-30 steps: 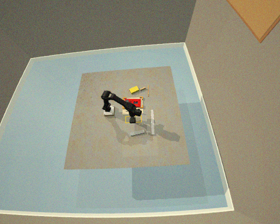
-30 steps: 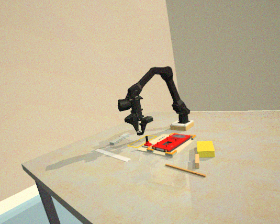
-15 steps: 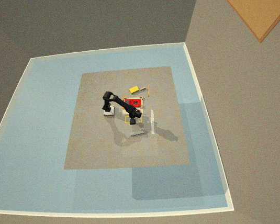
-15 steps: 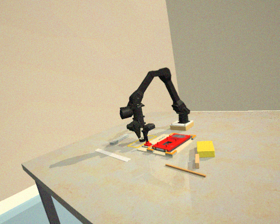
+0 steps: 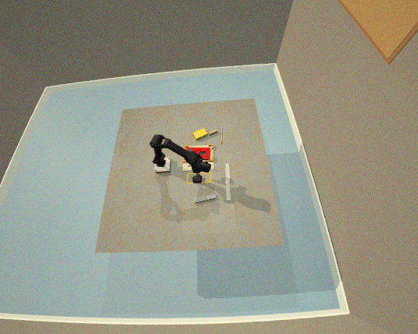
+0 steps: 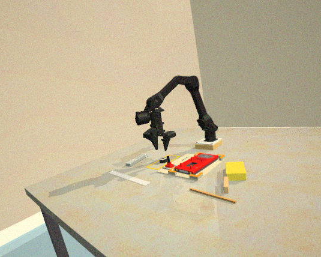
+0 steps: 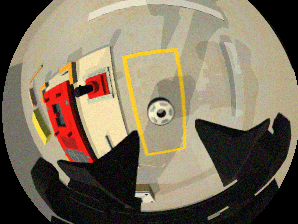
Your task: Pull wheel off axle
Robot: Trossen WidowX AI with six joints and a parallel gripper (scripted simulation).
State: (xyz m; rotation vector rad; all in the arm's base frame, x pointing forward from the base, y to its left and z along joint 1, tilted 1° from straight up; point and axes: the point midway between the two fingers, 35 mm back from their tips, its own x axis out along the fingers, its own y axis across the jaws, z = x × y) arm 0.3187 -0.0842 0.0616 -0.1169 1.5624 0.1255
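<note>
The pale wheel is 6 cm below my gripper tip. Round my gripper tip: short wooden piece 42 cm to the left, 7 cm ahead, 5 cm below; then dark axle 10 cm to the left, 5 cm ahead, 3 cm below; then yellow block 40 cm to the left, 5 cm below, 4 cm behind.
</note>
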